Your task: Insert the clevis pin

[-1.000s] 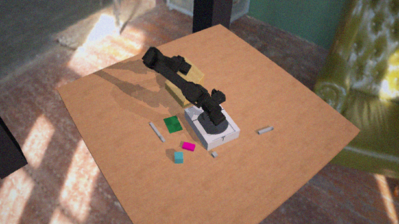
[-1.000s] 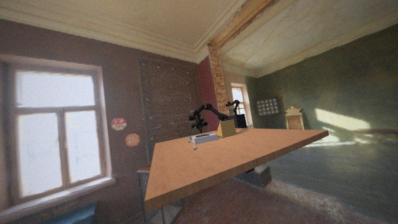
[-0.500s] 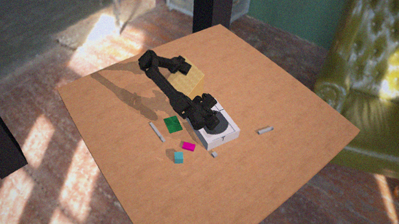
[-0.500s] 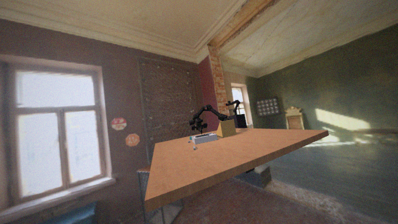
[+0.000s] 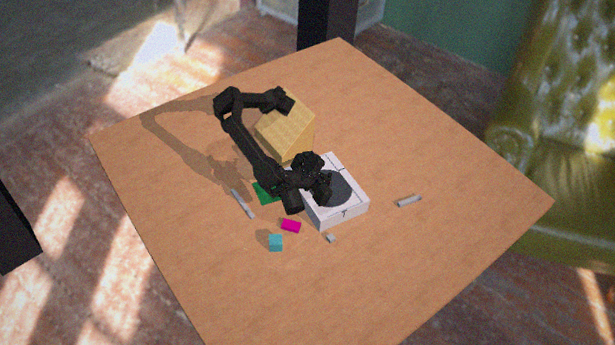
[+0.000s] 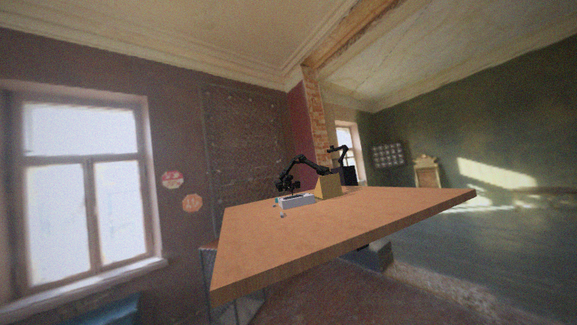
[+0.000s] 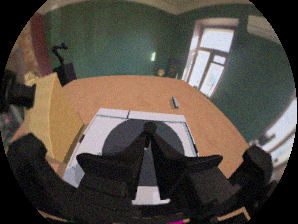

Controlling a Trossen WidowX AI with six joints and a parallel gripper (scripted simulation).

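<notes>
My gripper tip is 5 cm above the dark grey disc. From my gripper tip the other things lie so: dark clevis pin (1 cm below); then rimmed tray (2 cm behind, 6 cm below); then small grey cube (13 cm ahead, 11 cm to the right, 10 cm below).
</notes>
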